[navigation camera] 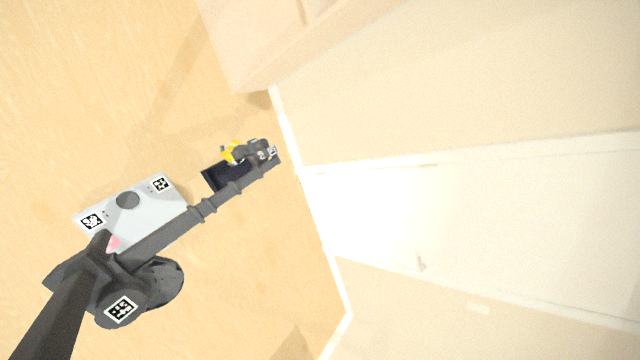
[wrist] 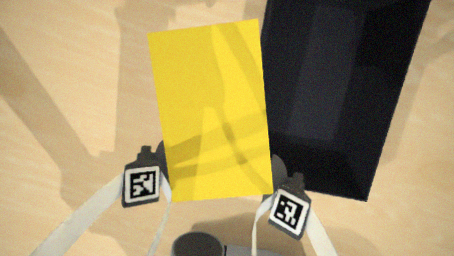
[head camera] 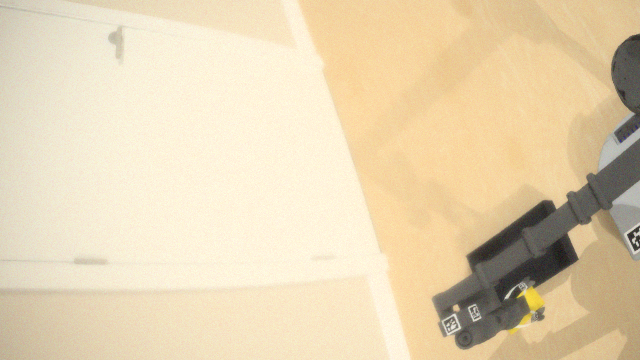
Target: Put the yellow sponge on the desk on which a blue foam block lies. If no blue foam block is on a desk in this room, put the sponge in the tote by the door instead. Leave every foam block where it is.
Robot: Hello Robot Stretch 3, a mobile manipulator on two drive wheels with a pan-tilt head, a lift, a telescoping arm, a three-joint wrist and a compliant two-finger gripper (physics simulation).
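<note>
The yellow sponge point(head camera: 535, 298) point(navigation camera: 227, 155) point(wrist: 215, 100) is held between the two fingertips of my gripper point(head camera: 532, 300) point(navigation camera: 230, 154) point(wrist: 221, 163), which is shut on it. The black tote point(head camera: 510, 232) point(navigation camera: 212, 180) point(wrist: 390, 100) stands on the floor. In the wrist view it lies below and to the right of the sponge, and the sponge's right edge overlaps the tote's left edge. In the head view my arm crosses over the tote and hides part of it. No desk and no blue foam block show in these views.
A white door point(head camera: 200, 150) point(navigation camera: 475, 210) is in the wall beyond the tote. A pale pink shelf unit point(navigation camera: 250, 40) stands against the wall at the top of the navigation view. My base point(navigation camera: 150, 210) is on the floor left of the tote there.
</note>
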